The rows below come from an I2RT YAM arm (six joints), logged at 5 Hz.
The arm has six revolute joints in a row. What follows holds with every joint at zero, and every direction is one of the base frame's.
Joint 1 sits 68.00 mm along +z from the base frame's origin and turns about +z.
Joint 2 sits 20.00 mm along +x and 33.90 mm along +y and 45.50 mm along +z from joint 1 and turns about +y.
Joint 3 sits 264.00 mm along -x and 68.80 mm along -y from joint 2 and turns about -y.
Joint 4 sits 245.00 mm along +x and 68.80 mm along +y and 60.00 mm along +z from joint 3 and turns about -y.
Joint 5 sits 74.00 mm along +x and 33.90 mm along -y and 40.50 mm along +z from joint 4 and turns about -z.
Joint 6 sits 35.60 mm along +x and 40.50 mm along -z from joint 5 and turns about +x.
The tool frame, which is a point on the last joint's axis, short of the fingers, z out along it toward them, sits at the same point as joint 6; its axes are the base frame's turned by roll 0.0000, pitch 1.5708 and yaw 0.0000 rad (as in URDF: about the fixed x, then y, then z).
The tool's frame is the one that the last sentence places.
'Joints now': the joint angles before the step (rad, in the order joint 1, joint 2, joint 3, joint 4, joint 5, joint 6). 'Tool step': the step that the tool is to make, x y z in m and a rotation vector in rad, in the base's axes. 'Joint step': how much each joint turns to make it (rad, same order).
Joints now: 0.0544, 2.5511, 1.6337, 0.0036, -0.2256, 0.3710
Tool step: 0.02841, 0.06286, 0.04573, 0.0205, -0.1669, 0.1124
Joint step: 0.1140, 0.0000, 0.1602, 0.0084, -0.0004, 0.0023
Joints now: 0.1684, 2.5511, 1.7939, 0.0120, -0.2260, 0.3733
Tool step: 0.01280, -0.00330, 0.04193, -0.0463, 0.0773, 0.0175
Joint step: -0.0095, -0.0099, 0.1938, -0.2972, 0.0046, -0.0435
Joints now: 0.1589, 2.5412, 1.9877, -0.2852, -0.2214, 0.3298
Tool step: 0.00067, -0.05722, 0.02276, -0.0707, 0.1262, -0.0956
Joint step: -0.1015, -0.0130, 0.1083, -0.2624, 0.0412, -0.0401
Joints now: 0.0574, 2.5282, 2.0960, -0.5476, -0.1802, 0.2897
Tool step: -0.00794, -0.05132, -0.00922, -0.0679, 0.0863, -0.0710
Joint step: -0.0919, 0.0023, -0.0103, -0.0828, 0.0465, -0.0530
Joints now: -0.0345, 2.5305, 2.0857, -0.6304, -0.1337, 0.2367
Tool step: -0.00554, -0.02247, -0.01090, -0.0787, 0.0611, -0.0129
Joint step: -0.0386, 0.0165, 0.0001, -0.0466, 0.0617, -0.0599
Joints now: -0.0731, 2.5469, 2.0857, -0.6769, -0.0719, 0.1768
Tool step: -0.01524, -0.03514, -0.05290, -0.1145, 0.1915, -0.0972
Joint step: -0.0602, 0.0988, 0.0001, -0.0802, 0.1381, -0.0099
